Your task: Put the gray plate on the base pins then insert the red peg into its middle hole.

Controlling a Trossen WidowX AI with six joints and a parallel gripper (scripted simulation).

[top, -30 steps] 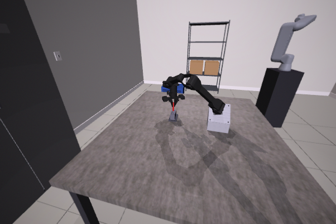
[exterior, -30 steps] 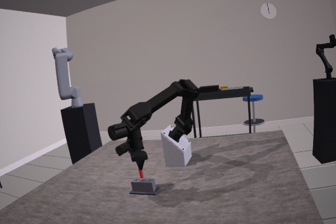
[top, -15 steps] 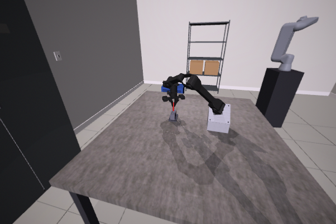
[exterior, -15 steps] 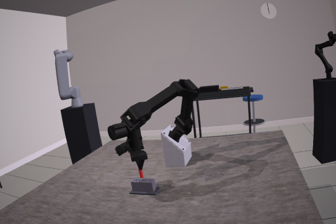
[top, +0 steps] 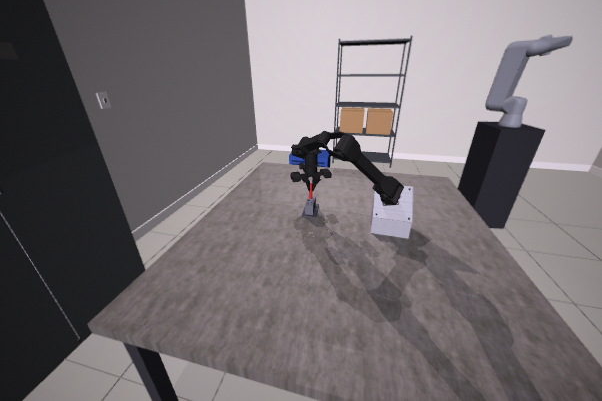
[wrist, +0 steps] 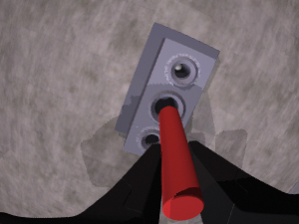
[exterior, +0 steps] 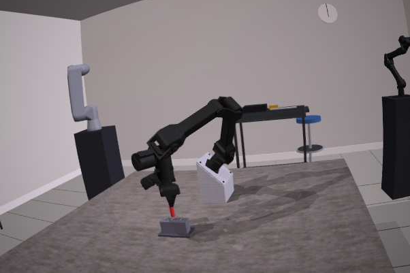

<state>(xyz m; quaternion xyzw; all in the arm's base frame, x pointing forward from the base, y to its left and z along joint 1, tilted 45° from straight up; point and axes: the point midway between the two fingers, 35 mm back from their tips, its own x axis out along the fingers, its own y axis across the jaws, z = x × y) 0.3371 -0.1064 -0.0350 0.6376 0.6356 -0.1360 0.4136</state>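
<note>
Right now the gray plate is 7 cm below my gripper tip. Also, from my gripper tip: dark base (10 cm below); red peg (right at my gripper tip).
</note>
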